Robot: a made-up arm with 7 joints.
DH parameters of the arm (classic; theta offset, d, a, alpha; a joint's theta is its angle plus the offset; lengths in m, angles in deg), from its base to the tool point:
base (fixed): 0 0.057 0.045 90
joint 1: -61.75 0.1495 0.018 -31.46
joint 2: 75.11 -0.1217 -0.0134 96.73
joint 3: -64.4 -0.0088 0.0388 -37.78
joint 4: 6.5 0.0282 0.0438 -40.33
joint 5: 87.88 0.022 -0.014 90
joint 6: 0 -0.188 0.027 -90
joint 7: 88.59 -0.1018 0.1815 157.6
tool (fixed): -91.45 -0.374 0 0
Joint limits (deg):
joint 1: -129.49..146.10
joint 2: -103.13..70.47
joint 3: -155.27..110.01
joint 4: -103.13..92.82
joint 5: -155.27..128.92
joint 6: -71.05..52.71
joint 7: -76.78..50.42
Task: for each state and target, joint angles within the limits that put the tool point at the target. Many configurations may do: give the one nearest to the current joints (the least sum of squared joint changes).
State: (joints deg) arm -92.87 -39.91 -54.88 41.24 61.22 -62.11 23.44
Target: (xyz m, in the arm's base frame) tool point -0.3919 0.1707 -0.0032
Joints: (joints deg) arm -83.36 -18.13 -58.88 42.45 85.69 -35.75 28.43
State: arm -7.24 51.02 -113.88 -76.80 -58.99 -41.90 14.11
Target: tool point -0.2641 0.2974 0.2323
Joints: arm -26.60 30.04 -78.13 -66.03 -40.96 -26.65 8.56
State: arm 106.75 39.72 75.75 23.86 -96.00 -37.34 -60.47
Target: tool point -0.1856 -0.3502 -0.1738
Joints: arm 114.75 20.25 50.09 23.83 -61.65 -27.05 -76.78
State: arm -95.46 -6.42 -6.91 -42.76 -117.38 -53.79 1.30
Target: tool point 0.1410 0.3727 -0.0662
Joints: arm -92.98 0.86 -8.08 -34.87 -103.31 -43.26 25.86
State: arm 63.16 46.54 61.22 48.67 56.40 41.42 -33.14
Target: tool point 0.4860 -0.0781 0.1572
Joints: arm 52.63 60.87 42.13 30.96 36.63 23.03 -65.63
